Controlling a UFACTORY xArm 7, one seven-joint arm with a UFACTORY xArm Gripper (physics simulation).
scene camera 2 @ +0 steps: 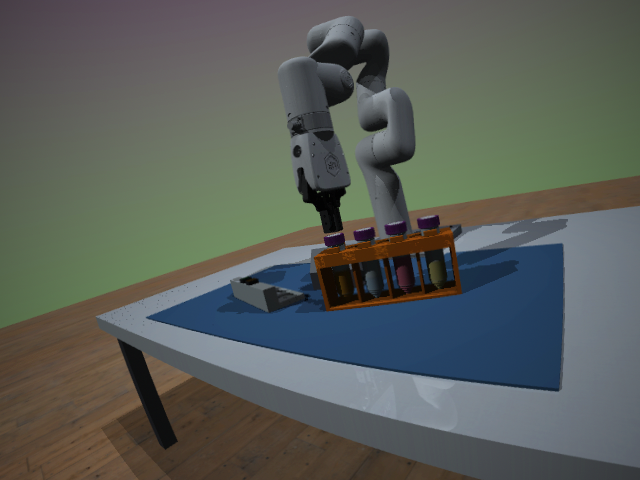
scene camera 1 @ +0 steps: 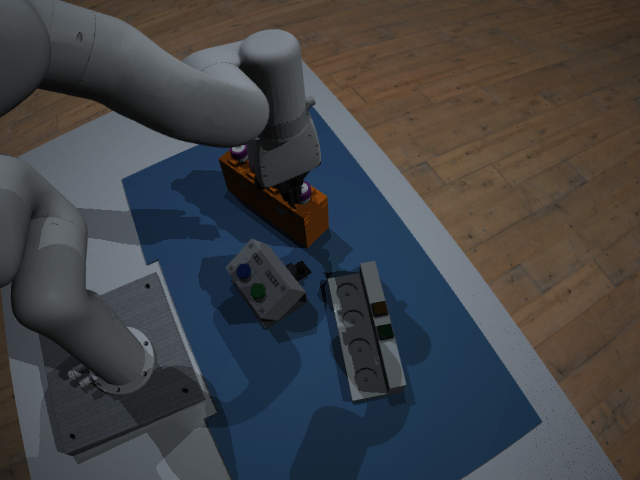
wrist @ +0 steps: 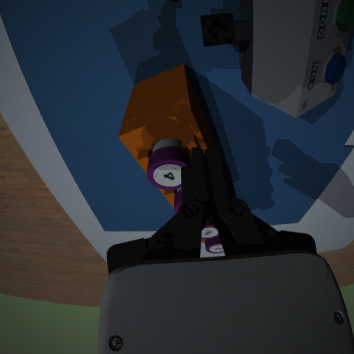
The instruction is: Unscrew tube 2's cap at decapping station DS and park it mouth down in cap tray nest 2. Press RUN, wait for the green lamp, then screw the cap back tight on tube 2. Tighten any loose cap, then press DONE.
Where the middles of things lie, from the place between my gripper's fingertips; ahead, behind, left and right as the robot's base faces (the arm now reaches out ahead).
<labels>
Now: hand 2 cm short of the cap 4 (wrist: pixel 164 164), 1 cm to the right of it and 1 cm above it. From my hand the other things lie so: grey button box (scene camera 1: pixel 284 294) (9 cm behind, 6 cm to the right, 8 cm below).
</labels>
